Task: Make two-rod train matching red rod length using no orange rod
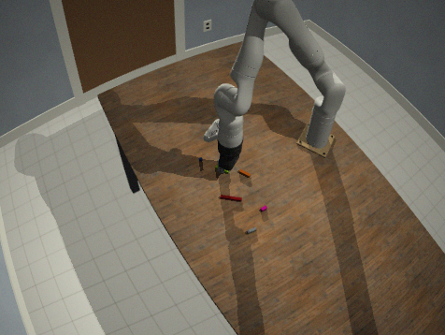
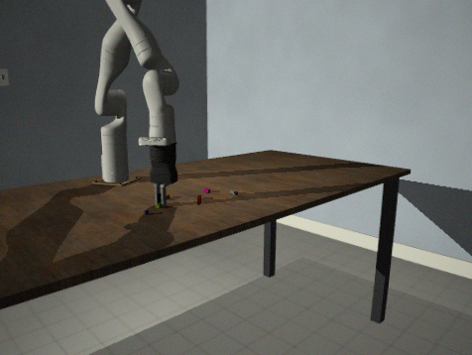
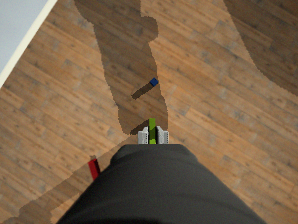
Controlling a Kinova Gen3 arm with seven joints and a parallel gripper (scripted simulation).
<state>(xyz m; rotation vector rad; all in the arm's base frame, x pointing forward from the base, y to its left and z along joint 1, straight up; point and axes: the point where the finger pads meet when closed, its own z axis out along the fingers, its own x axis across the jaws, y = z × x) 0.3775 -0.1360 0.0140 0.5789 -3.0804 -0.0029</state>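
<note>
Now: the lime rod 10 mm below my hand. Also, from my hand: orange rod (60 mm to the left, 50 mm behind, 10 mm below); then small blue rod (80 mm to the right, 30 mm ahead, 10 mm below); then red rod (110 mm to the left, 60 mm ahead, 10 mm below).
</note>
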